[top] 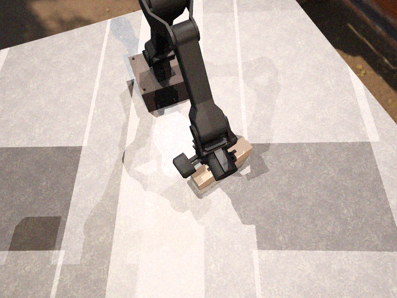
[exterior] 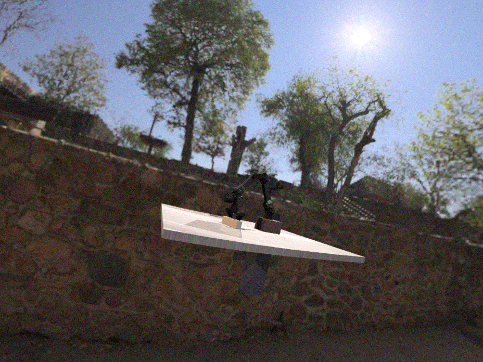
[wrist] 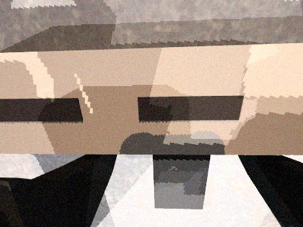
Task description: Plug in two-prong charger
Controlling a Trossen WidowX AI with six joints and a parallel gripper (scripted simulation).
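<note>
Now: gripper tip 1 cm short of the two-prong charger and 1 cm below it.
</note>
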